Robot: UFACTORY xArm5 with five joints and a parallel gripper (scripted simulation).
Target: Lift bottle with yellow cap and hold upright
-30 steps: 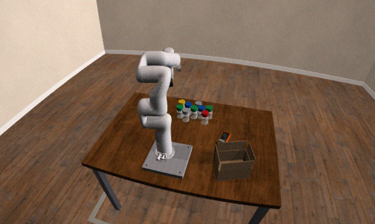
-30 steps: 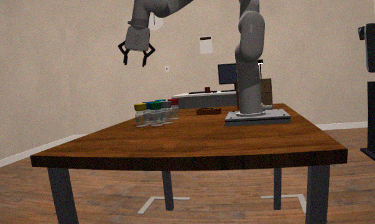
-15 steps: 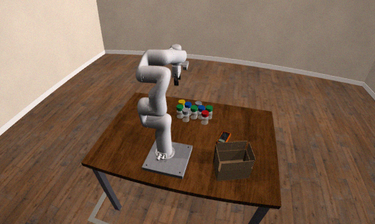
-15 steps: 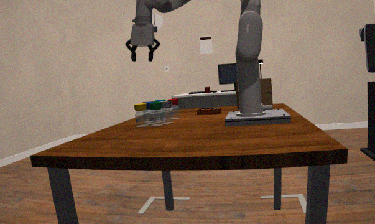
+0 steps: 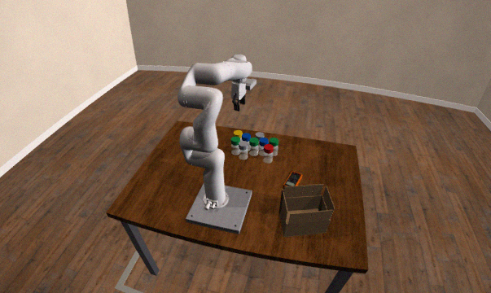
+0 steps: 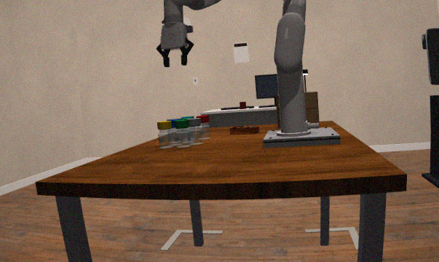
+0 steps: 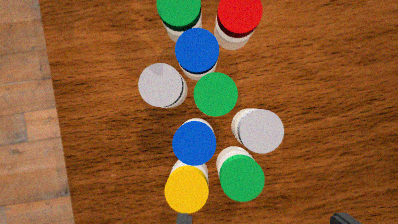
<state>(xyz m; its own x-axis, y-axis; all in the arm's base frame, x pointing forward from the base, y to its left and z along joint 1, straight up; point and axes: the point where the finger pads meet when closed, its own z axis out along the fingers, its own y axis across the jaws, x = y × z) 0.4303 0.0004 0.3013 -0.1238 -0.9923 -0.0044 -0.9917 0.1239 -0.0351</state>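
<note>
My hand is 280 mm above the yellow-capped bottle, 50 mm short of it and 30 mm to the right of it. Round my hand: red-capped bottle (280 mm below, 180 mm to the right, 40 mm behind); small orange device (350 mm to the right, 310 mm below, 190 mm behind).
</note>
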